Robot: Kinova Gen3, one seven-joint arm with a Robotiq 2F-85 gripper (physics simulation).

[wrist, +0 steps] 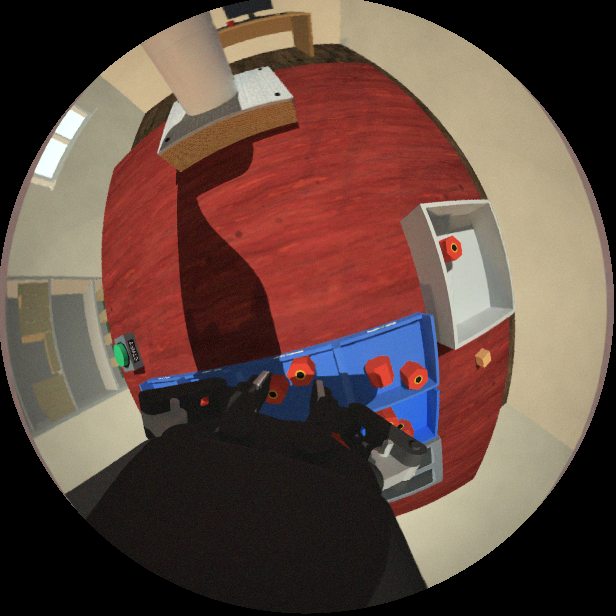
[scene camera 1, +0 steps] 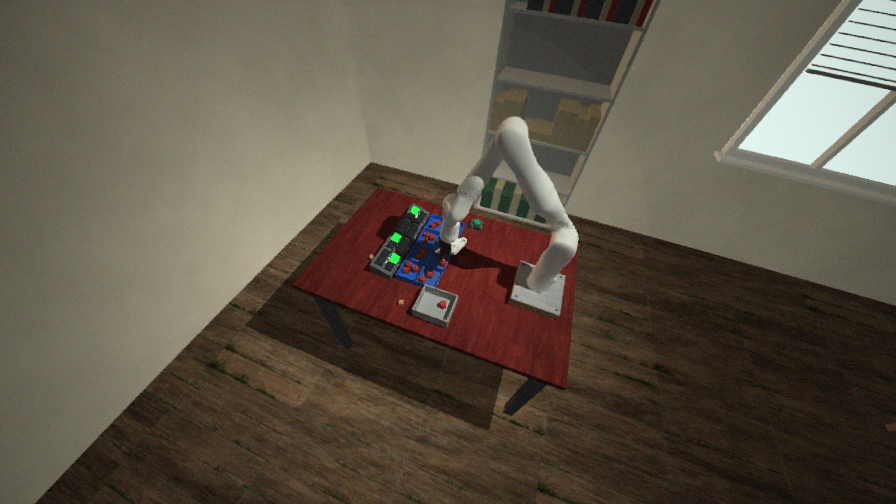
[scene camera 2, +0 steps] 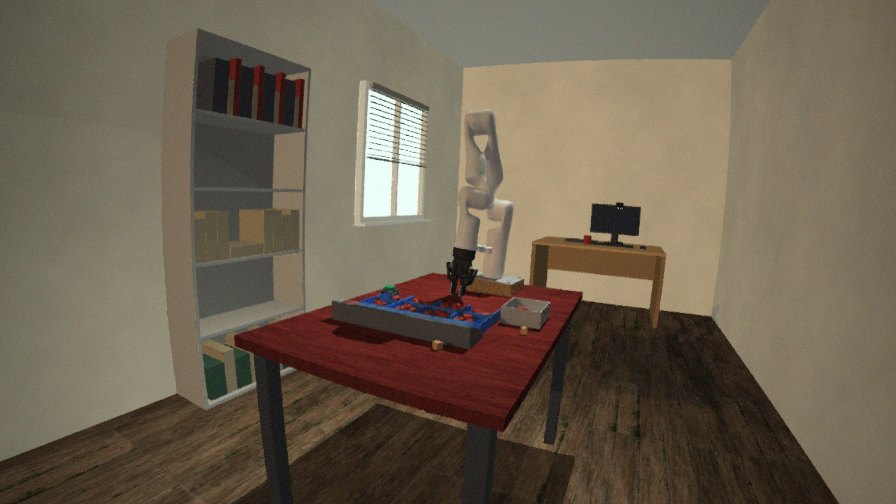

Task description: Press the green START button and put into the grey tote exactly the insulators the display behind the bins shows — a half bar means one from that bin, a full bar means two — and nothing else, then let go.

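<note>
The blue bins (scene camera 1: 427, 250) hold several red insulators (wrist: 390, 372). Behind them the grey display (scene camera 1: 401, 241) shows three green bars; I cannot tell their lengths. My gripper (wrist: 290, 386) (scene camera 2: 458, 293) is down in a middle bin. Its fingers are open and straddle one red insulator (wrist: 277, 391) without closing on it. The grey tote (scene camera 1: 434, 305) stands beside the bins' end, and it also shows in the wrist view (wrist: 465, 270). One red insulator (wrist: 451, 248) lies in the tote. The green START button (wrist: 120, 354) sits at the table's far side from the tote.
The arm's base (scene camera 1: 537, 291) stands on the red table. A small tan cube (wrist: 482, 357) lies next to the tote, another (scene camera 1: 370, 255) by the display's side. A bookshelf (scene camera 2: 241, 213) stands close behind the table.
</note>
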